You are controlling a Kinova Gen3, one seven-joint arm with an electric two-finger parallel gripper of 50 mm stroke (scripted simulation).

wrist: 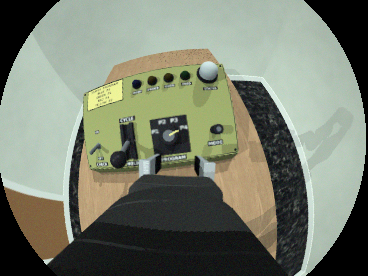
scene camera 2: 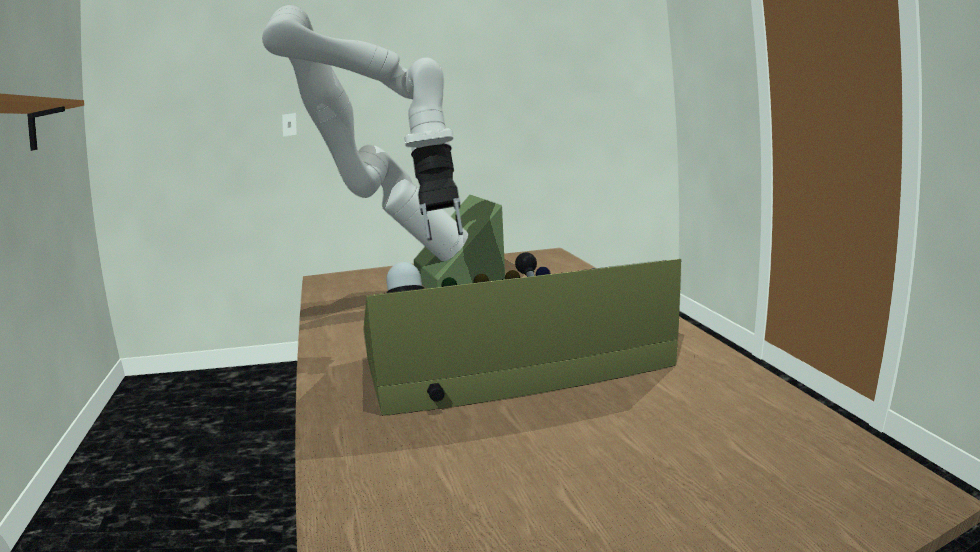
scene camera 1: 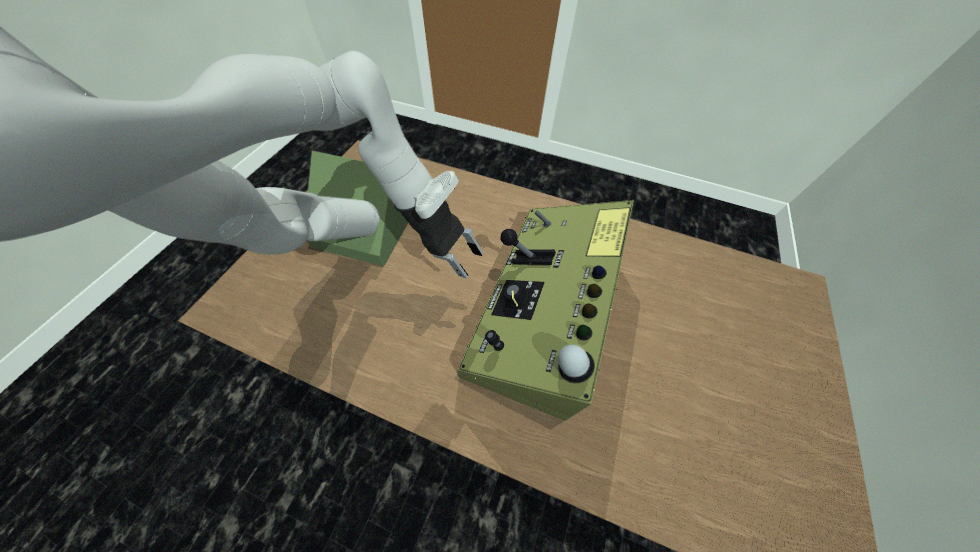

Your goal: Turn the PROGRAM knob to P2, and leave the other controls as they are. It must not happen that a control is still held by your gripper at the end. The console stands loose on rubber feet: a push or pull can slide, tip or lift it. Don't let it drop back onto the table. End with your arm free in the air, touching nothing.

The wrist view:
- gripper: 177,162
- olive console: 193,98
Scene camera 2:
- gripper: 445,236
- olive console: 463,344
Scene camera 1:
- gripper: 471,264
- olive console: 542,362
